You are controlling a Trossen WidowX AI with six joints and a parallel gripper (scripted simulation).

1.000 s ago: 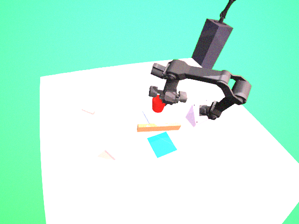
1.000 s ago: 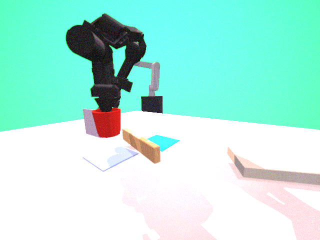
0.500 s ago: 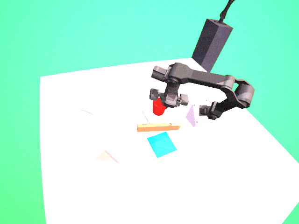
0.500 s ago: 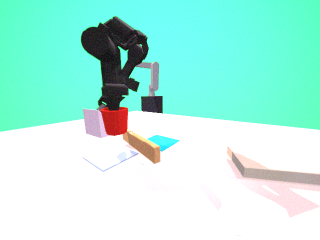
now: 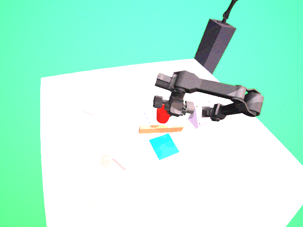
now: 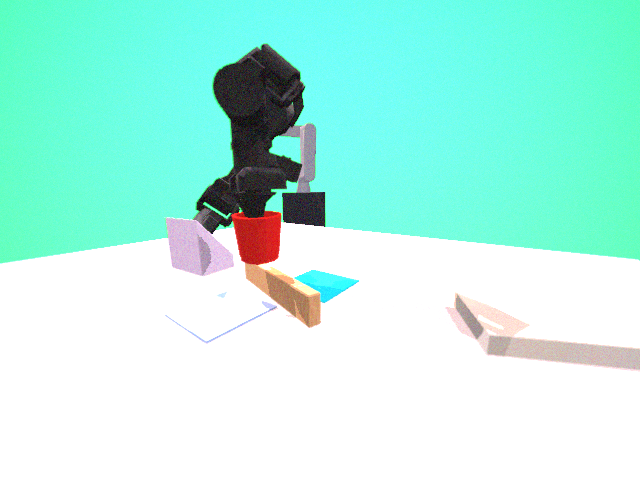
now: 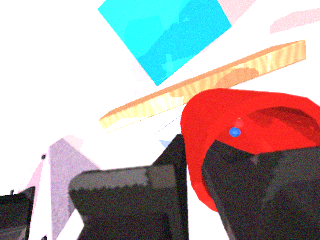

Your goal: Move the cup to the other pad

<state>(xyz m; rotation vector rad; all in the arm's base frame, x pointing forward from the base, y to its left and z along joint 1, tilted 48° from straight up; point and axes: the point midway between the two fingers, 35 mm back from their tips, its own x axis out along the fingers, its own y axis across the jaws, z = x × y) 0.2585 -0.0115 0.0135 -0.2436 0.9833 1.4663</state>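
My gripper tip is 40 mm short of the blue marble, 30 mm to the left of it and 20 mm above it. Round my gripper tip: cyan pad (120 mm below, 100 mm to the left, 40 mm ahead); wooden bar (100 mm below, 30 mm ahead, 10 mm to the left); red cup (30 mm ahead, 20 mm to the right).
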